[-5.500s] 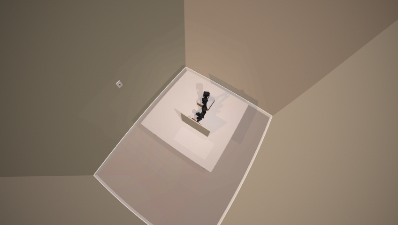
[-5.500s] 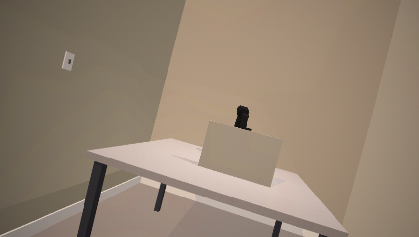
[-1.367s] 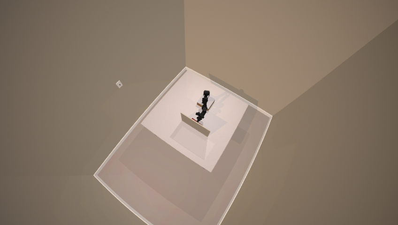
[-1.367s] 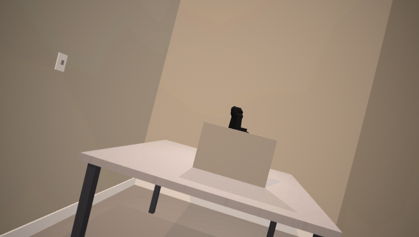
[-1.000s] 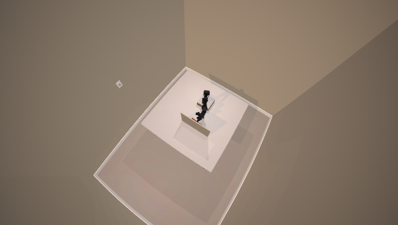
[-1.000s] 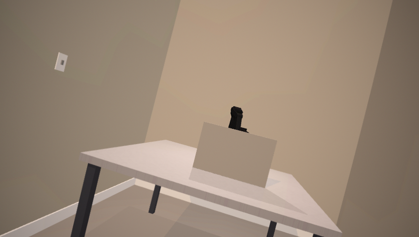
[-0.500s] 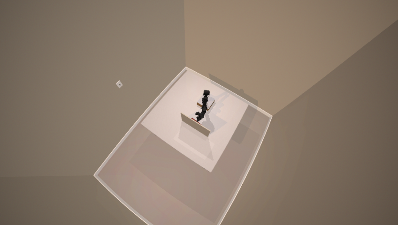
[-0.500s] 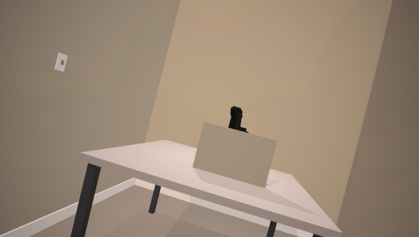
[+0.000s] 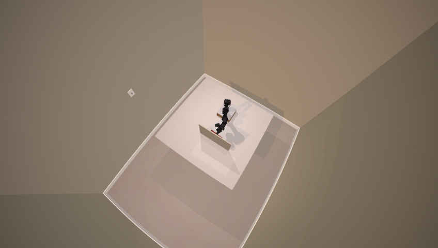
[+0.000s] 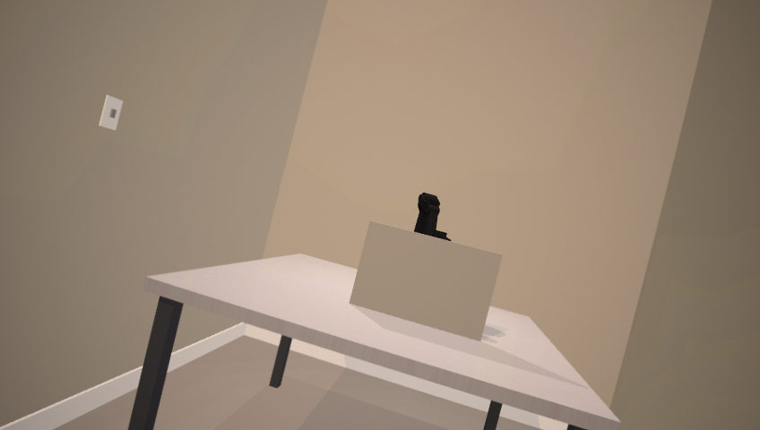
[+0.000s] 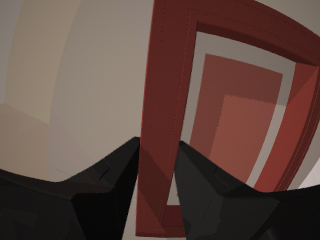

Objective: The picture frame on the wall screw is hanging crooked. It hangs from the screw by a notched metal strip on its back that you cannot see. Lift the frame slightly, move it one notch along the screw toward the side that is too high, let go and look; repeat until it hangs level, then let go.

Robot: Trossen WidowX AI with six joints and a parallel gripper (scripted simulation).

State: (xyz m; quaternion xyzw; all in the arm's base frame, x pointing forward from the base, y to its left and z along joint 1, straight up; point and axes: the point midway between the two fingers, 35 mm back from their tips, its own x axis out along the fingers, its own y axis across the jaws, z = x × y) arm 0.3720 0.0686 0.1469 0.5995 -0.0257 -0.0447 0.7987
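The picture frame lies 50 mm below my gripper tip, 20 mm to the right of it and 10 mm ahead of it. Also, from my gripper tip: wall panel 70 mm below, 20 mm ahead, 10 mm to the right.
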